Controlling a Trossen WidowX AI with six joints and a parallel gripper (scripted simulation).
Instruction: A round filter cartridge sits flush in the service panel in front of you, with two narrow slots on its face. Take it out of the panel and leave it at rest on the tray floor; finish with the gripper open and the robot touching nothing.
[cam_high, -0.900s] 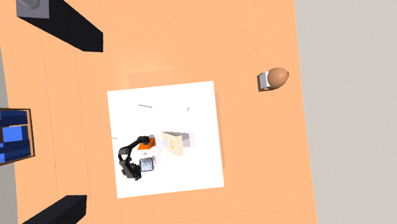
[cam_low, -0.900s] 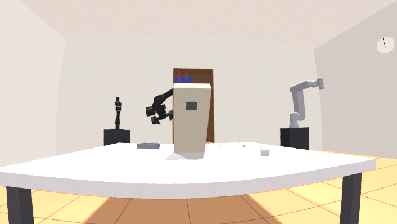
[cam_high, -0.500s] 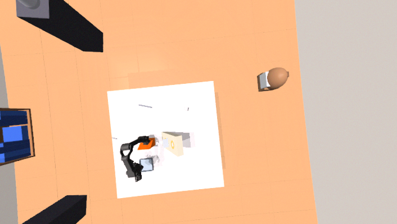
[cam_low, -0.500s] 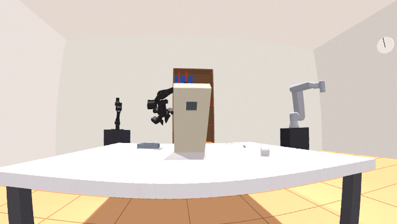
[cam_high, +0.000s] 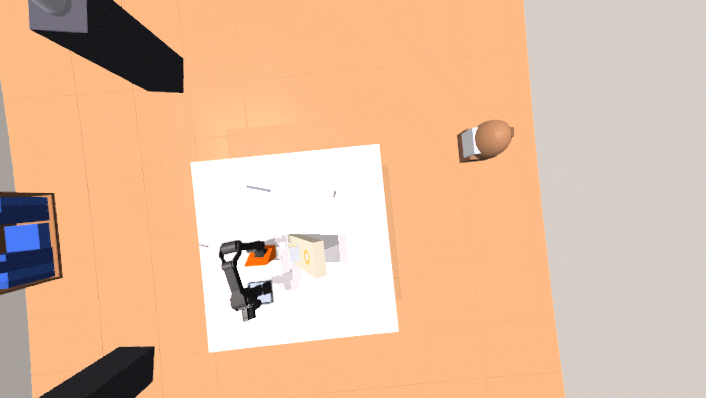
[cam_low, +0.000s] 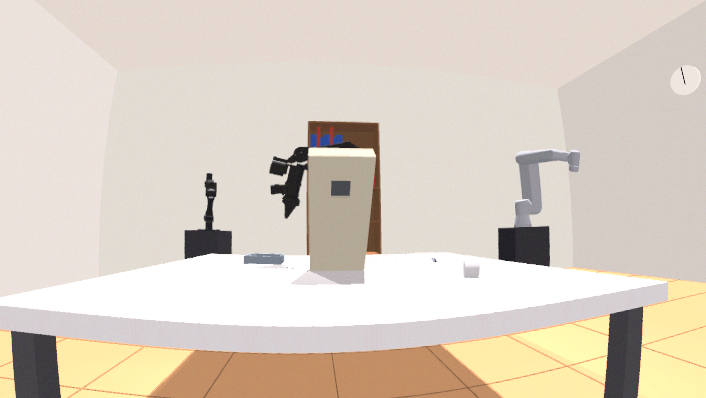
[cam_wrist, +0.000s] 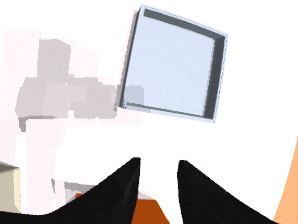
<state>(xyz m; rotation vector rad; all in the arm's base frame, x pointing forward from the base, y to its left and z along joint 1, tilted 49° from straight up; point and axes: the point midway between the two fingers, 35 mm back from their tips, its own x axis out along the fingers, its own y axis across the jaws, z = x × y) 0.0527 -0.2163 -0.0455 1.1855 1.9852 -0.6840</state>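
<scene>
My gripper tip is 33 cm short of the white round filter cartridge, 23 cm to the right of it and 9 cm below it. Round my gripper tip: small white cylinder 59 cm to the left, 41 cm ahead, 16 cm below; grey square tray 17 cm below, 10 cm to the right, 6 cm behind.
</scene>
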